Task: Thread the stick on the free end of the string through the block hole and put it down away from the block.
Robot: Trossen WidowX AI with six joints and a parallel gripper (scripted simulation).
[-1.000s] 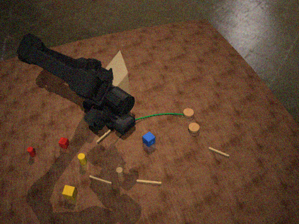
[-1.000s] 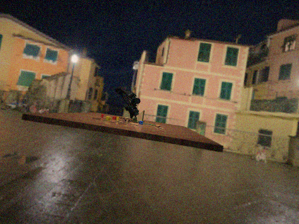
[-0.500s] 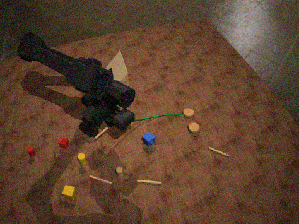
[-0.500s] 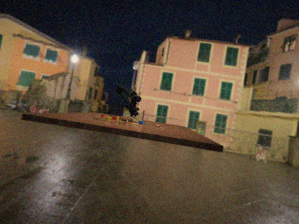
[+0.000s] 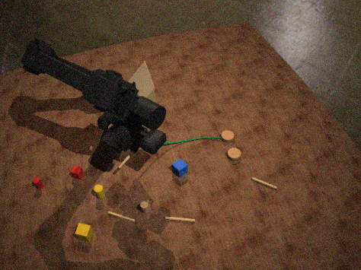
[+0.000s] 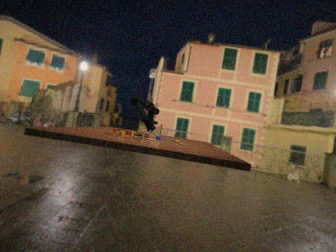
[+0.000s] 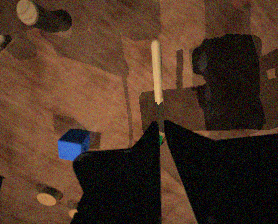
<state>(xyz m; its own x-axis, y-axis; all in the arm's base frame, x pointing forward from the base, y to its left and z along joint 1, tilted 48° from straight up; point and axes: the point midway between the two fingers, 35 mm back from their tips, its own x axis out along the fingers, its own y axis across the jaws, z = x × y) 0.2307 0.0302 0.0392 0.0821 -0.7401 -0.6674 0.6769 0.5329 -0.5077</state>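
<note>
The thin wooden stick is 1 cm to the right of my gripper tip and 1 cm ahead of it. From my gripper tip the other things lie so: wooden peg (16 cm ahead, 4 cm below); yellow cylinder (11 cm to the right, 9 cm ahead, 4 cm below); blue cube (12 cm to the left, 5 cm ahead, 4 cm below).
</note>
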